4 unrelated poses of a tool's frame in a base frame.
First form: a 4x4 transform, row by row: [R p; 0 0 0 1], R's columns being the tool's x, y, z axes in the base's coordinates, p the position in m. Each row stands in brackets.
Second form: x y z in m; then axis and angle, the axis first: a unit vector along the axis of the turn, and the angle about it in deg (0 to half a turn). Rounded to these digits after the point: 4 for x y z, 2 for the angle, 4 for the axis. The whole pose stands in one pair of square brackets.
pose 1, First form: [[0.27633 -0.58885 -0.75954 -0.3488], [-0.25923 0.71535 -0.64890 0.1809], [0.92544 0.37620 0.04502 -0.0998], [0 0 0 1]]
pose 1, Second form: [-0.3488 0.1809 -0.0998 0.5126 -0.8426 0.1648 88.95]
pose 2, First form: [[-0.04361 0.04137 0.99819 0.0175], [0.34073 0.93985 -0.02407 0.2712], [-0.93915 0.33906 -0.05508 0.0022], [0 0 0 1]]
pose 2, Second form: [0.0175 0.2712 0.0022 0.1821 0.9717 0.1502 94.56]
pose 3, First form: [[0.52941 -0.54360 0.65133 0.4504], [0.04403 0.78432 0.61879 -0.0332], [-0.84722 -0.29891 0.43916 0.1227], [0 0 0 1]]
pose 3, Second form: [0.4504 -0.0332 0.1227 -0.4953 0.8088 0.3171 67.89]
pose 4, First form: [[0.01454 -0.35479 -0.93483 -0.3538], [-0.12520 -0.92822 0.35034 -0.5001], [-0.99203 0.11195 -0.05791 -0.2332], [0 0 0 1]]
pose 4, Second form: [-0.3538 -0.5001 -0.2332 -0.7097 0.1703 0.6836 170.33]
